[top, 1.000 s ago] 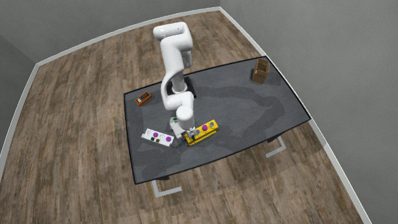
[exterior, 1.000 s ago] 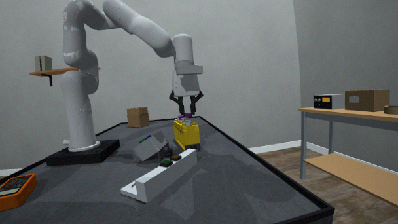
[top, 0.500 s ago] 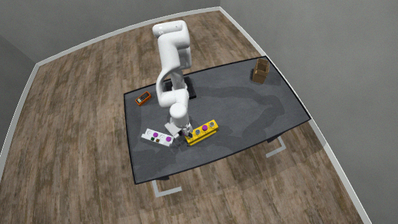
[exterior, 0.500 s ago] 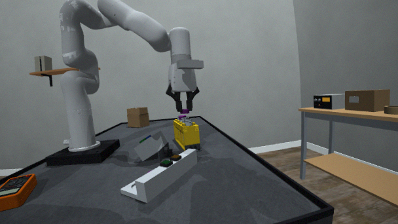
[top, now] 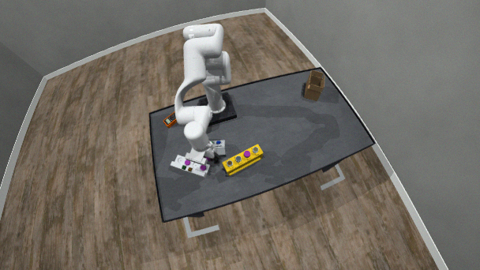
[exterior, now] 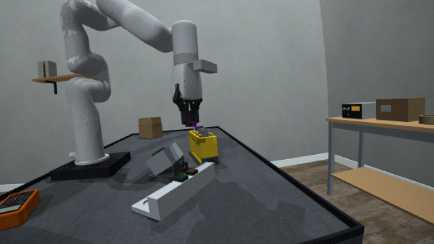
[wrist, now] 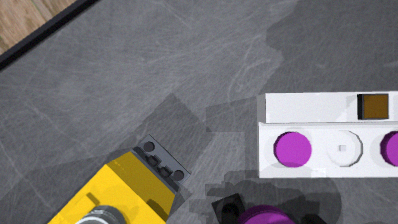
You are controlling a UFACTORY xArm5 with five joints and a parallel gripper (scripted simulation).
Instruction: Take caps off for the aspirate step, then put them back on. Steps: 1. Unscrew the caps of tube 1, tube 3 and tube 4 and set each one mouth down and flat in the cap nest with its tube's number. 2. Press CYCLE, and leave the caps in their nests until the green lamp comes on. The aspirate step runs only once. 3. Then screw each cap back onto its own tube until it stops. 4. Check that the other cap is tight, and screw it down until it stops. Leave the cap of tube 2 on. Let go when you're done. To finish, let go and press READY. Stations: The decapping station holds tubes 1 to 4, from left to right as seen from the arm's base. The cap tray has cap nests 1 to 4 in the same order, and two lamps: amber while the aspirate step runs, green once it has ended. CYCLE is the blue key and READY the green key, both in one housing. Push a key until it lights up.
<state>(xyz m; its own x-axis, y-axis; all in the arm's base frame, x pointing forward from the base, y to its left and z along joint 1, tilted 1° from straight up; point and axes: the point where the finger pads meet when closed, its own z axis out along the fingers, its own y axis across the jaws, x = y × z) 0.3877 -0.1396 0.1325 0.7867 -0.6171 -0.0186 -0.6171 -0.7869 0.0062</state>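
The green key is 12 cm behind my hand, 3 cm to the left of it and 11 cm below it. The rest, counted from my hand: table edge (25 cm ahead, 35 cm to the left, 17 cm below); then blue key (11 cm behind, 7 cm to the left, 11 cm below); then grey key housing (10 cm behind, 5 cm to the left, 12 cm below).
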